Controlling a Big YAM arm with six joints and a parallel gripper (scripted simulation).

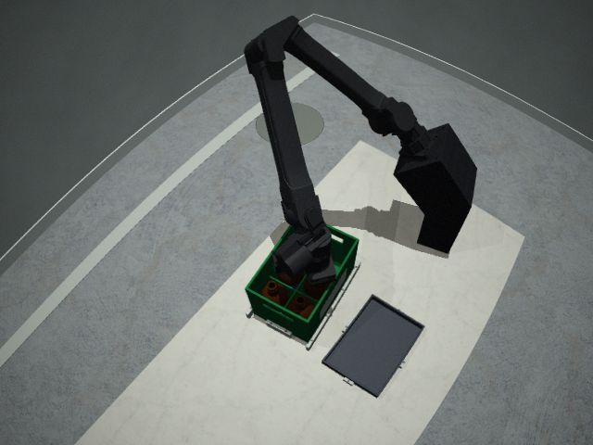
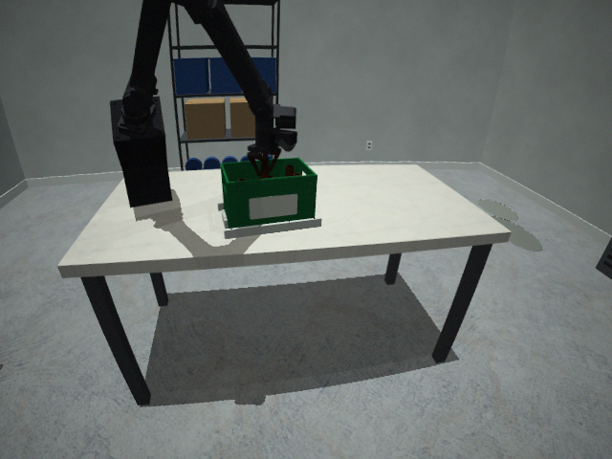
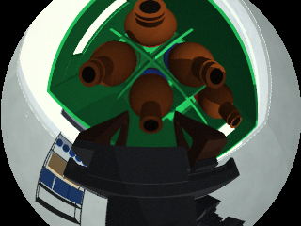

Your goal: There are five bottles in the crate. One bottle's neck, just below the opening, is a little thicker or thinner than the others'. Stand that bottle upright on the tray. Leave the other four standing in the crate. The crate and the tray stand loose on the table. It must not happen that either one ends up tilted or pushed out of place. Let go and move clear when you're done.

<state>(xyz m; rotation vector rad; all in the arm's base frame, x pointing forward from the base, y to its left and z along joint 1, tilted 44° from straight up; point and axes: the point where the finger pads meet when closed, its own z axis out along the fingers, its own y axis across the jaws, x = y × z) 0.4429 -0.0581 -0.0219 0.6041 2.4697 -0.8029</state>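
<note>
The crate is 1 cm ahead of my hand, 4 cm to the right of it and 7 cm below it. Also, from my hand: tray 1 cm ahead, 22 cm to the left, 14 cm below.
</note>
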